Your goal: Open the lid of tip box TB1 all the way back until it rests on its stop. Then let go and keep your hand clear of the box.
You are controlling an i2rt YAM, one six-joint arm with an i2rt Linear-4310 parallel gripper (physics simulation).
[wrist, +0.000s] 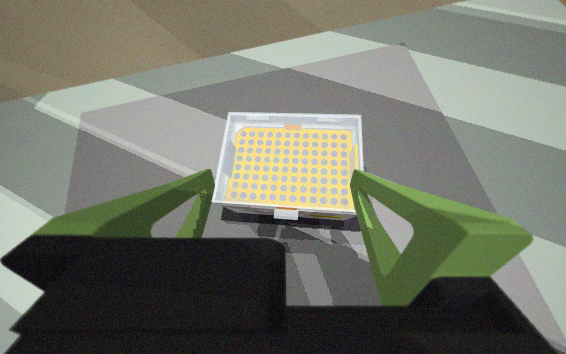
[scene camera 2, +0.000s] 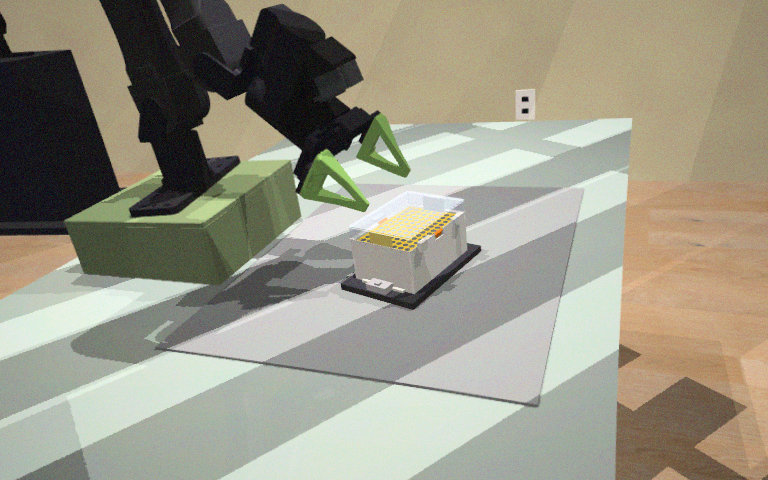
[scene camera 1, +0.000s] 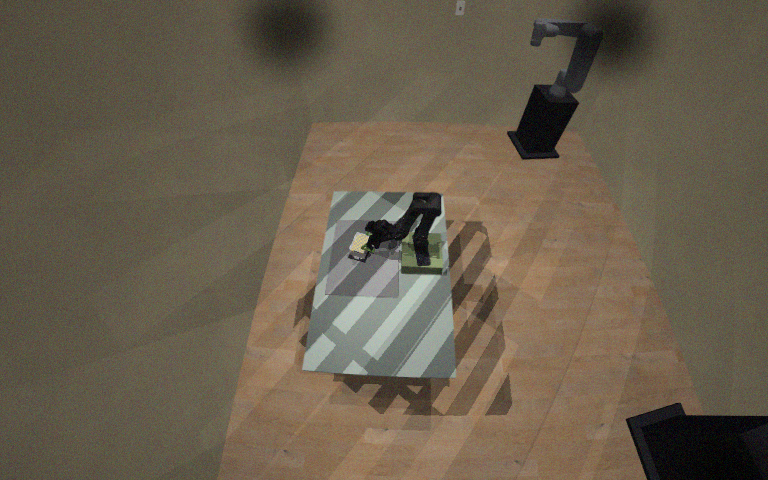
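Where they show: gripper, fingertip midpoint: (wrist: 282,177) (scene camera 2: 388,190) (scene camera 1: 363,241); arm's base, link origin: (scene camera 2: 191,186) (scene camera 1: 421,249).
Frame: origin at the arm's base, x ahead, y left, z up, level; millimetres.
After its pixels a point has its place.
Observation:
The tip box TB1 (scene camera 1: 359,243) @(x 336, y -85, z -8 mm) (scene camera 2: 385,266) @(x 314, y -150, z -49 mm) has white walls and a yellow tip rack inside, and stands upright on a black base (scene camera 2: 416,303) @(x 352, y -179, z -80 mm). Its clear lid (scene camera 2: 365,221) @(x 288, y -118, z -7 mm) (wrist: 295,118) @(x 366, y -111, z -7 mm) lies over the top; I cannot tell whether it is fully seated. A front tab (wrist: 286,214) @(x 291, y -74, z -20 mm) faces me, and the hinges are on the far side. My gripper (scene camera 1: 368,241) @(x 310, y -81, z 17 mm) (scene camera 2: 386,191) @(x 310, y -81, z 17 mm) (wrist: 282,177) @(x 310, y -81, z 17 mm) is open and empty. Its green fingertips are above and on the near side of the box, apart from the lid in the scene camera 2 view.
The box's base stands on a thin grey mat (scene camera 1: 362,285) @(x 341, y 139, z -84 mm) (scene camera 2: 481,362) @(x 428, y -272, z -84 mm) on the striped table (scene camera 1: 396,350) @(x 197, y 503, z -88 mm) (scene camera 2: 339,435) @(x 318, y -372, z -88 mm). My arm's green mounting block (scene camera 1: 421,269) @(x 13, y 106, z -28 mm) (scene camera 2: 152,254) @(x -4, y -117, z -49 mm) is beside the mat. Another arm on a black pedestal (scene camera 1: 546,121) stands at the wooden surface's far corner.

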